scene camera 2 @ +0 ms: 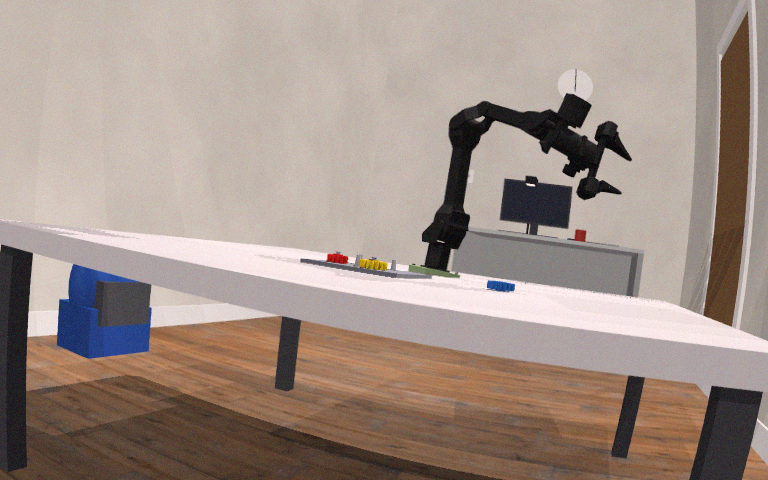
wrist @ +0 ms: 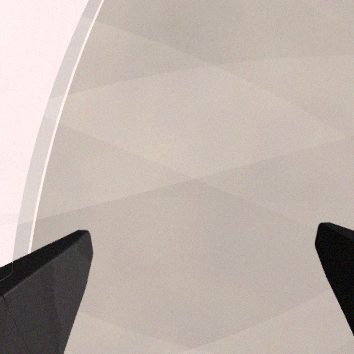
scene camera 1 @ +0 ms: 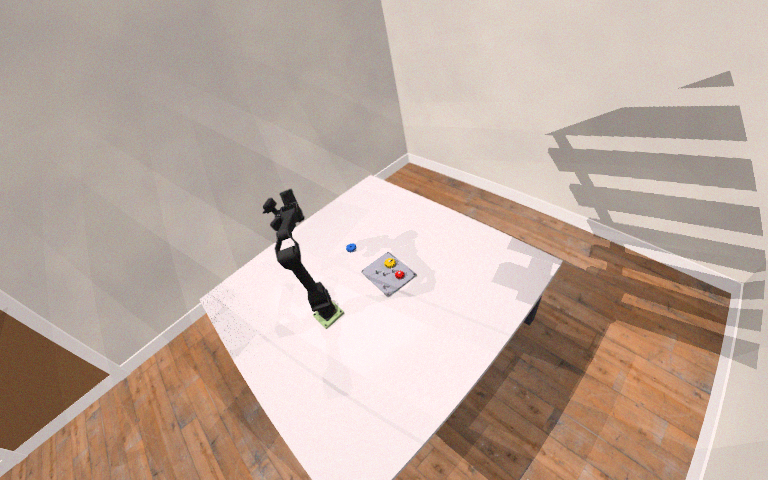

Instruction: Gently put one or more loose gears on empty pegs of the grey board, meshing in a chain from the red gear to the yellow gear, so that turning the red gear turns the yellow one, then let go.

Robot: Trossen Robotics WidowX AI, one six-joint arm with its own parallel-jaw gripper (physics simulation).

Labels:
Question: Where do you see a grey board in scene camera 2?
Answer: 350, 266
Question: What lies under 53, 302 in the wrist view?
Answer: My gripper.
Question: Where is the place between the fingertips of my gripper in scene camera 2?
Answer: At 626, 176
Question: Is my gripper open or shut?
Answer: Open.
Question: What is my gripper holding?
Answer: Nothing.

